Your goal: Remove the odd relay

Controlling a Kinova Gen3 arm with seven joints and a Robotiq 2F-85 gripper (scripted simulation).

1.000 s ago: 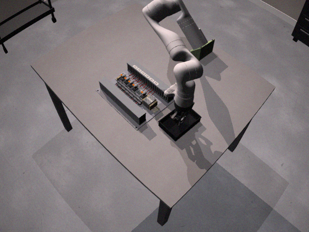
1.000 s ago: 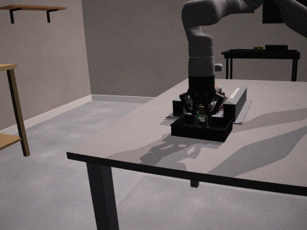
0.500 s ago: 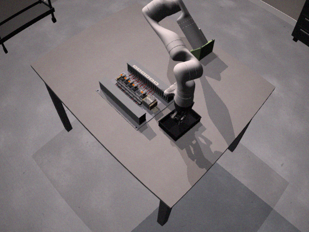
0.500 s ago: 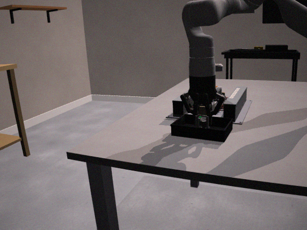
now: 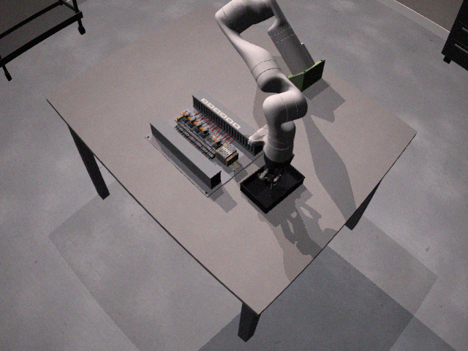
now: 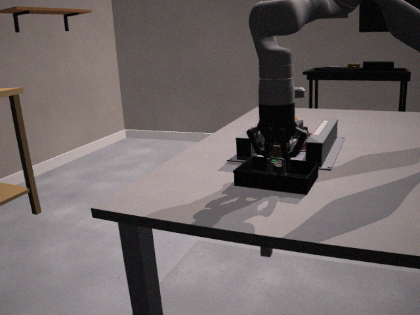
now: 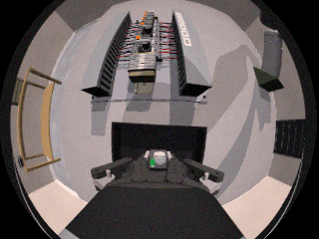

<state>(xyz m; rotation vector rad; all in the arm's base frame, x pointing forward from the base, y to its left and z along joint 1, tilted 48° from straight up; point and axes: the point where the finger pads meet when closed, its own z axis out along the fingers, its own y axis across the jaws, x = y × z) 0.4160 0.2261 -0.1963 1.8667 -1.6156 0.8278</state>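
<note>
Right now my hand is 2 cm above the black parts tray.
</note>
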